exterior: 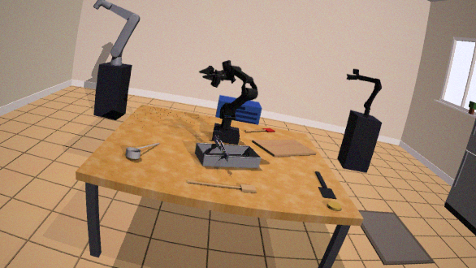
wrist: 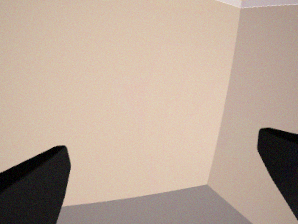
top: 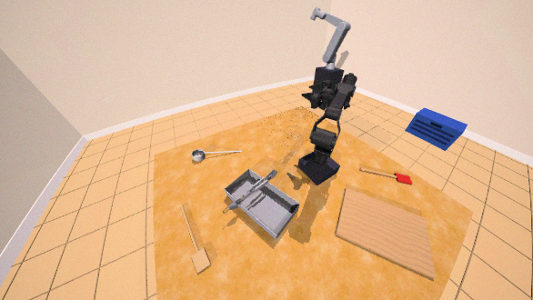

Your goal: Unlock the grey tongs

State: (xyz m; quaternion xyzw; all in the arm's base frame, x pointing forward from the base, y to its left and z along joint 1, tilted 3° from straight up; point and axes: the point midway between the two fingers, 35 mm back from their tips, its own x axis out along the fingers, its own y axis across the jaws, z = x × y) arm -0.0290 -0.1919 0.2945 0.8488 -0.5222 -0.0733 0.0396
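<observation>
Right now my gripper tip is 38 cm short of the grey roasting tin, 33 cm above it and 26 cm to the right of it. Also, from my gripper tip: black spatula: 78 cm to the left, 49 cm ahead, 36 cm below; then wooden board: 61 cm to the left, 35 cm below, 2 cm behind; then red spatula: 46 cm to the left, 36 cm below, 32 cm behind.
</observation>
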